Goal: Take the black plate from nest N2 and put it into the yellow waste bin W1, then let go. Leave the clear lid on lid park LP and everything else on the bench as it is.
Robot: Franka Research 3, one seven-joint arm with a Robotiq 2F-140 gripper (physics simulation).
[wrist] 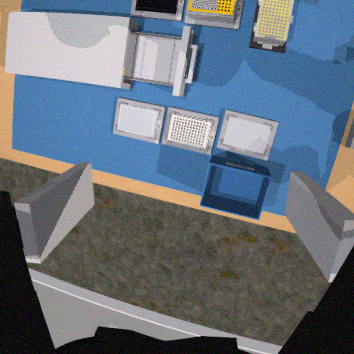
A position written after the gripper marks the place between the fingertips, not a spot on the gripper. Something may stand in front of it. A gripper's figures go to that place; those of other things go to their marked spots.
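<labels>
A lid-like piece [240, 133] sits 850 mm from the lens, while the gripper [188, 188] is 180 mm from the lens.
</labels>
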